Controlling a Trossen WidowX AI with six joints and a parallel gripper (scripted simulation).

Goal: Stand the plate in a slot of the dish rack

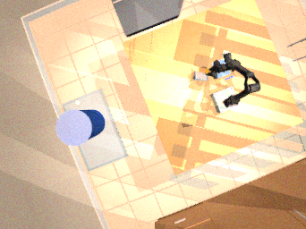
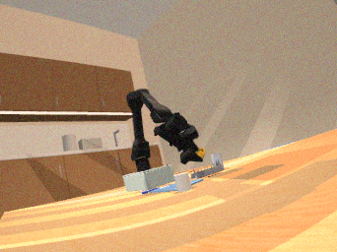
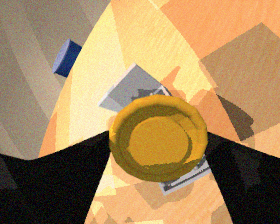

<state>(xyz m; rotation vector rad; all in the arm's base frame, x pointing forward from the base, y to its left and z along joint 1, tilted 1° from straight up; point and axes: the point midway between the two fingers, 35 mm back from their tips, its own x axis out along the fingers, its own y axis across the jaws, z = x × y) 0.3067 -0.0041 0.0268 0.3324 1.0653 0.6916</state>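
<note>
Right now my gripper tip is 30 mm to the right of the grey dish rack and 60 mm above it. Round my gripper tip: cup (50 mm ahead, 260 mm to the right, 60 mm below); plate (10 mm above).
</note>
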